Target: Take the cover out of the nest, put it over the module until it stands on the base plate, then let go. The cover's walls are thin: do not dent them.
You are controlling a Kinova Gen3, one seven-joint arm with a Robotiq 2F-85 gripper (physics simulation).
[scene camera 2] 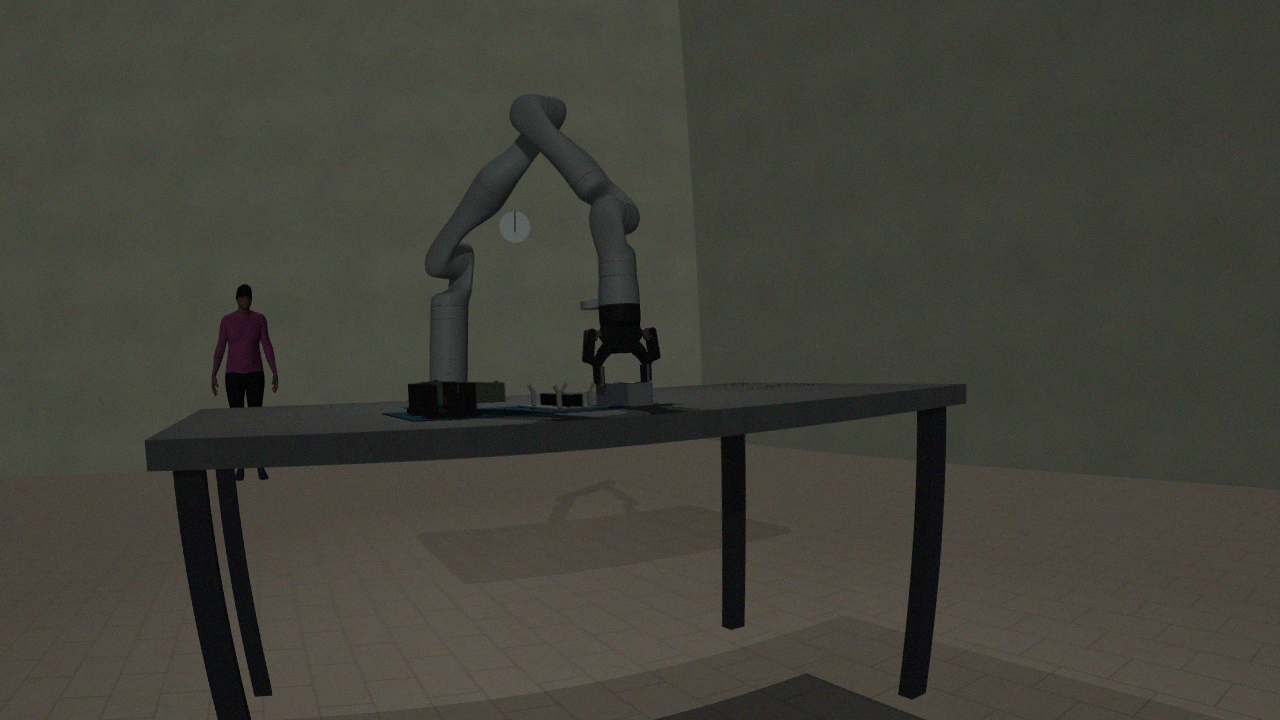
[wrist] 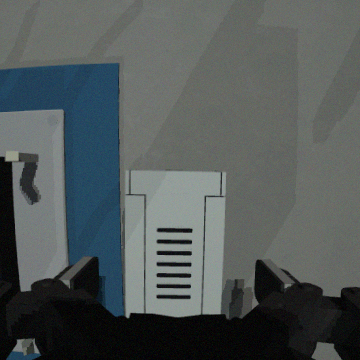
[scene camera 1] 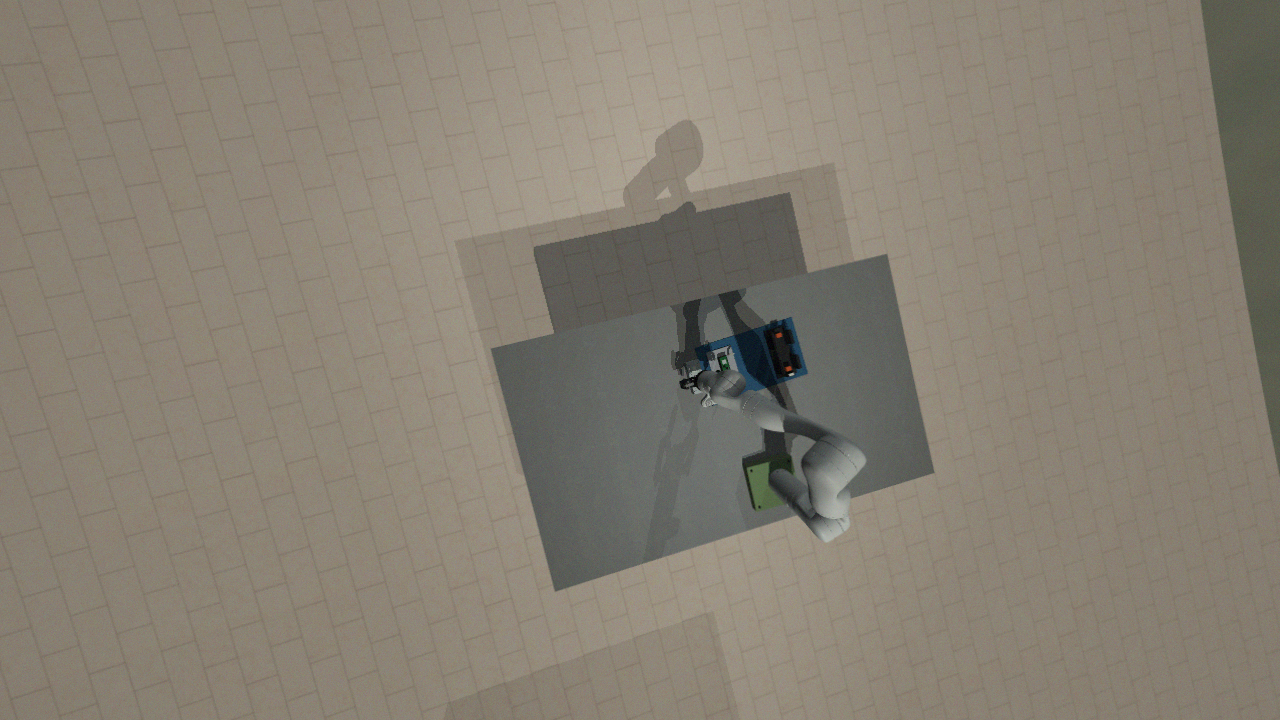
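The light grey cover (scene camera 2: 629,394) (wrist: 174,210), with dark slots in its top, sits low at the table beside the blue mat; the nest's walls are hard to tell from it. My gripper (scene camera 2: 622,376) (wrist: 176,275) is open and empty, pointing down over the cover. In the wrist view one finger is on each side of the cover, with a gap to both. In scene camera 2 the fingertips are near its top edge. The module (scene camera 1: 724,361) (scene camera 2: 561,400) (wrist: 6,225), green-topped with black sides, stands on the light base plate (wrist: 42,225) among pale posts. The arm partly hides this area in scene camera 1.
The blue mat (scene camera 1: 751,353) (wrist: 95,150) lies under the base plate. A black block with orange parts (scene camera 1: 783,349) (scene camera 2: 442,399) stands at its far end. A green box (scene camera 1: 760,484) (scene camera 2: 489,391) is near the arm's base. A person (scene camera 2: 243,340) stands beyond the table (scene camera 1: 608,447).
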